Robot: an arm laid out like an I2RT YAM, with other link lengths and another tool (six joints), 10 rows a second.
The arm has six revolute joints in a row. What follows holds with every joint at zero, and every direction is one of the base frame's.
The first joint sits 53 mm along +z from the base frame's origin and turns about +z.
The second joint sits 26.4 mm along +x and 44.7 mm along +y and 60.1 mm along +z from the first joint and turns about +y.
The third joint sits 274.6 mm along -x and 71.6 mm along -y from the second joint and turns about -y.
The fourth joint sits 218 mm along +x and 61.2 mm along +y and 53.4 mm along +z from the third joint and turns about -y.
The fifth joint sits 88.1 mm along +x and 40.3 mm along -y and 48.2 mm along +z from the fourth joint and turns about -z.
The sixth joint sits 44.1 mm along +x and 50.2 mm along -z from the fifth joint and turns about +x.
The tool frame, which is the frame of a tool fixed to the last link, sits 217 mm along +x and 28 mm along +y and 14 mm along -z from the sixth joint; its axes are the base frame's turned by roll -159.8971, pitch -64.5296 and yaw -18.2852 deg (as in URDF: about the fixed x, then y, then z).
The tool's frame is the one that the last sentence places.
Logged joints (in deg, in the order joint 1, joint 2, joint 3, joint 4, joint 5, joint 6), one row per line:
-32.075 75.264 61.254 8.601 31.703 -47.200
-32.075 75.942 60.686 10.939 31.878 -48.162
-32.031 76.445 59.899 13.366 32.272 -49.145
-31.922 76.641 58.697 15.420 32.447 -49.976
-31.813 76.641 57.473 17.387 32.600 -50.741
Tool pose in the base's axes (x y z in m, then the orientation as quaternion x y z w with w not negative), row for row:
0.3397 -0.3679 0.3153 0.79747 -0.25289 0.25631 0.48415
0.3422 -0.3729 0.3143 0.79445 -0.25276 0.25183 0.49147
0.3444 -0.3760 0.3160 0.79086 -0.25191 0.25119 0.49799
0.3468 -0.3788 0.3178 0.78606 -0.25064 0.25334 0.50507
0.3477 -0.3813 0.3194 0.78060 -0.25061 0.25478 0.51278
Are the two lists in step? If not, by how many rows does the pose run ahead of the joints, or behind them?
The pose runs 2 rows behind the joints: the pose in row i belongs to the joints in row i - 2.
